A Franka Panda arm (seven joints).
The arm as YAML. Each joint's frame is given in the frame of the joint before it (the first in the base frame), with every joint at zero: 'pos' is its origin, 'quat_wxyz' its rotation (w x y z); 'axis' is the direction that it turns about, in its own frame. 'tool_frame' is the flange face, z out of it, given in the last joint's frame.
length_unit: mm
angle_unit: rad
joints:
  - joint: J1
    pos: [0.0, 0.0, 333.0]
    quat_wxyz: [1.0, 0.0, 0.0, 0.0]
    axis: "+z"
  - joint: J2
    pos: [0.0, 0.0, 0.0]
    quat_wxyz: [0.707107, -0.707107, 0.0, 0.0]
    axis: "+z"
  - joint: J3
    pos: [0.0, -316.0, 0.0]
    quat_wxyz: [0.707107, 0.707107, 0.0, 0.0]
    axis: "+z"
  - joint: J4
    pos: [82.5, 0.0, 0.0]
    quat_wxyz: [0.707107, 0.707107, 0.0, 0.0]
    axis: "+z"
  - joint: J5
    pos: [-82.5, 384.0, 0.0]
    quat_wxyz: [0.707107, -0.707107, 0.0, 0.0]
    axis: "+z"
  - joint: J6
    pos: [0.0, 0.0, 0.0]
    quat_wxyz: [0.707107, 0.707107, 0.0, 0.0]
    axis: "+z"
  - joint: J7
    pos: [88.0, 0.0, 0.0]
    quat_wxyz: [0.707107, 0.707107, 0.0, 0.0]
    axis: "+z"
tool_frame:
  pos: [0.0, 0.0, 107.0]
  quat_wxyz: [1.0, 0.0, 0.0, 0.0]
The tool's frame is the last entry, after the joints.
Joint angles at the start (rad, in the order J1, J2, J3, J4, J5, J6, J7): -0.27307, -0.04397, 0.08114, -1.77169, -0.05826, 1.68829, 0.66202
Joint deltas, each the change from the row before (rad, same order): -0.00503, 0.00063, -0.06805, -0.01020, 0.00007, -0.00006, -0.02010; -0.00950, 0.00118, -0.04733, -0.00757, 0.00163, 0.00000, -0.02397; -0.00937, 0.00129, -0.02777, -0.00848, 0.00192, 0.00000, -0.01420; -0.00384, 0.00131, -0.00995, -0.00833, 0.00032, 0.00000, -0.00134; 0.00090, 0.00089, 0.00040, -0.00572, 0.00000, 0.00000, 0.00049; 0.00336, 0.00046, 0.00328, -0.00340, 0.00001, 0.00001, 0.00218; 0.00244, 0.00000, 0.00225, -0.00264, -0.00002, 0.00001, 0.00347; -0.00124, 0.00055, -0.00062, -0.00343, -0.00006, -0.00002, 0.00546; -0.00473, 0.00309, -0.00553, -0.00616, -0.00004, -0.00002, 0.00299; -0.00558, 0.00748, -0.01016, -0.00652, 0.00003, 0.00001, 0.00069; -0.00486, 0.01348, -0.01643, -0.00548, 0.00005, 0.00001, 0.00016; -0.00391, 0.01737, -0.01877, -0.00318, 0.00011, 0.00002, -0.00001; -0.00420, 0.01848, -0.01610, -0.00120, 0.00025, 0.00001, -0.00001; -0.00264, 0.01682, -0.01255, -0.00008, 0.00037, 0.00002, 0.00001; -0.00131, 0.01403, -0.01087, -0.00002, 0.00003, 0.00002, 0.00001
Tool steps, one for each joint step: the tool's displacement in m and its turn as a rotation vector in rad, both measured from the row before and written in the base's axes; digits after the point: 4 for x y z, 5 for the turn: -0.0103, -0.0391, -0.0051, 0.00657, 0.01074, -0.05301; -0.0098, -0.0296, -0.0043, 0.00764, 0.00827, -0.03317; -0.0075, -0.0188, -0.0048, 0.00719, 0.00868, -0.02329; -0.0033, -0.0068, -0.0047, 0.00416, 0.00883, -0.01249; -0.0001, 0.0008, -0.0032, 0.00228, 0.00617, 0.00083; 0.0011, 0.0035, -0.0018, 0.00103, 0.00360, 0.00448; 0.0007, 0.0025, -0.0012, 0.00048, 0.00244, 0.00125; -0.0006, -0.0008, -0.0019, 0.00077, 0.00368, -0.00727; -0.0021, -0.0051, -0.0046, 0.00294, 0.00864, -0.01320; -0.0026, -0.0081, -0.0071, 0.00489, 0.01308, -0.01641; -0.0029, -0.0111, -0.0098, 0.00655, 0.01777, -0.02145; -0.0026, -0.0120, -0.0109, 0.00682, 0.01934, -0.02270; -0.0021, -0.0108, -0.0106, 0.00628, 0.01860, -0.02036; -0.0013, -0.0082, -0.0092, 0.00527, 0.01598, -0.01530; -0.0011, -0.0065, -0.0076, 0.00399, 0.01345, -0.01219
